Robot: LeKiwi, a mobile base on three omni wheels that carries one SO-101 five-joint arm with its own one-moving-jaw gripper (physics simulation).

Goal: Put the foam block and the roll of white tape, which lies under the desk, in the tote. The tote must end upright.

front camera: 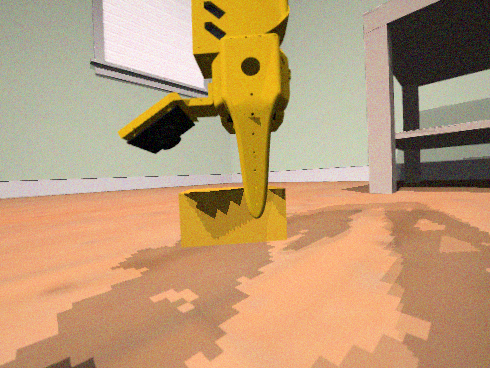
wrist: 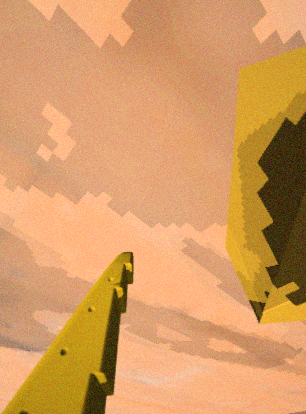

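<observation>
A yellow block, which looks like the foam block, rests on the floor with jagged dark shadow over part of it. In the wrist view it is cut off by the right edge. My gripper is wide open and empty. In the front view its long jaw hangs in front of the block's right part, and the other jaw is swung out to the left. In the wrist view one notched jaw shows at lower left, apart from the block. The roll of white tape and the tote do not show in either view.
A grey piece of furniture with a post and a low shelf stands at the right in the front view. Behind are a pale green wall, a white baseboard and a window with a white blind. Shadows cross the wooden floor.
</observation>
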